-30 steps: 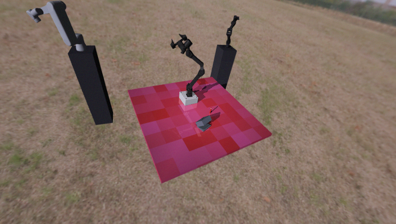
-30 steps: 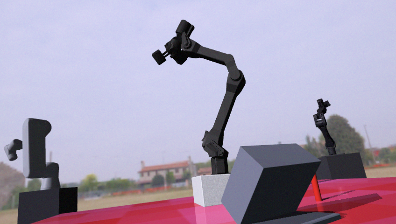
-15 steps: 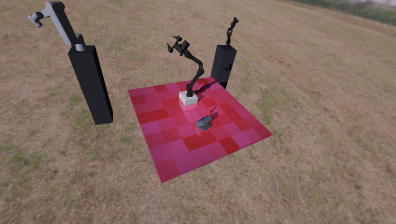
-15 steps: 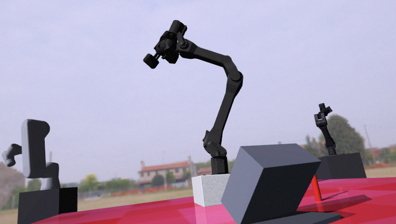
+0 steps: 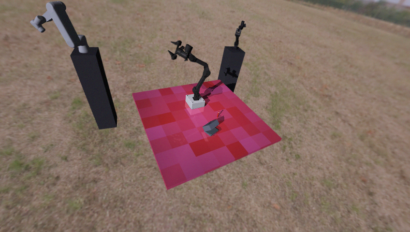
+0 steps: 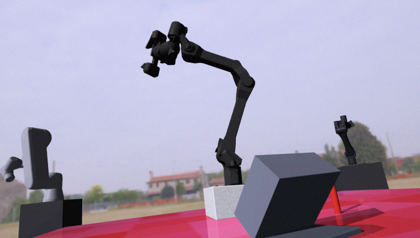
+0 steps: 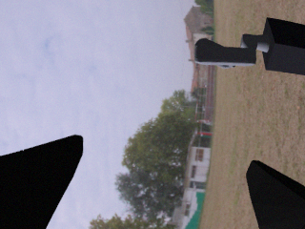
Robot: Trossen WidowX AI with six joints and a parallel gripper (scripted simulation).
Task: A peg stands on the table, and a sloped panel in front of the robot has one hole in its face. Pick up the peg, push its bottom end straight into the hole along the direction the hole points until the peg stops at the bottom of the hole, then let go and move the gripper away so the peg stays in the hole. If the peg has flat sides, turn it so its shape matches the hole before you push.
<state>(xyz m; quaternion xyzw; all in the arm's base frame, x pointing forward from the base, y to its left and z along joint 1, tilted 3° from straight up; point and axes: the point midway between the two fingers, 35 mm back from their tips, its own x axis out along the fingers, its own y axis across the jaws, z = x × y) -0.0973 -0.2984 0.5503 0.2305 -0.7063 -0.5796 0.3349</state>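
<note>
Right now the red peg is 400 mm ahead of my gripper tip, 480 mm to the left of it and 600 mm below it. From my gripper tip the other things lie so: grey sloped panel block 570 mm ahead, 320 mm to the left, 590 mm below.
</note>
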